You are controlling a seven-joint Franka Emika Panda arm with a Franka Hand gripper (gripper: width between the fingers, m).
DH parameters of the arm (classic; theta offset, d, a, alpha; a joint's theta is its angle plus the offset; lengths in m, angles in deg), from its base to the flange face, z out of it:
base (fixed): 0 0 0 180
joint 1: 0 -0.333 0 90
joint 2: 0 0 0 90
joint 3: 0 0.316 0.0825 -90
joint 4: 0 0 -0.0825 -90
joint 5: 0 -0.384 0 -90
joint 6: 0 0 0.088 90
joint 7: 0 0.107 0 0
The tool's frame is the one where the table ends.
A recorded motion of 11 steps. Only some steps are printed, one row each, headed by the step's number.
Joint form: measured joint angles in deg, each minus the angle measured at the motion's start. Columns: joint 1, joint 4, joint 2, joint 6, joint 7, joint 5, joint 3.
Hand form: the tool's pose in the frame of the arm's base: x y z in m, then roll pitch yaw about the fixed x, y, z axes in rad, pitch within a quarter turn. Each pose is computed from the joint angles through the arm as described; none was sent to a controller.
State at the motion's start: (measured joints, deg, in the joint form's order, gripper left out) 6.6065 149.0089 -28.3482 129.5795 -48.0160 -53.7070 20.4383
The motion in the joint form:
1: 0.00 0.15 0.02 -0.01 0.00 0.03 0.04
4: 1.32 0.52 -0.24 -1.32 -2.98 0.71 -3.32
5: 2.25 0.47 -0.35 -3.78 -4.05 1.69 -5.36
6: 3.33 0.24 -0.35 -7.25 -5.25 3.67 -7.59
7: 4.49 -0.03 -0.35 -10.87 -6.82 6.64 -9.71
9: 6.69 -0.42 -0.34 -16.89 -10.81 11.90 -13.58
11: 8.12 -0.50 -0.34 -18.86 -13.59 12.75 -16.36
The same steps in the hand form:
1: 0.3904 0.1180 0.4255 -2.6988 -0.4343 0.3899
4: 0.3940 0.0873 0.4266 -2.6913 -0.4516 0.3729
5: 0.3939 0.0706 0.4269 -2.6714 -0.4419 0.3662
6: 0.3923 0.0529 0.4265 -2.6534 -0.4210 0.3764
7: 0.3891 0.0350 0.4256 -2.6496 -0.3956 0.4077
9: 0.3802 0.0003 0.4232 -2.6449 -0.3613 0.4699
11: 0.3756 -0.0248 0.4235 -2.6276 -0.3784 0.4617

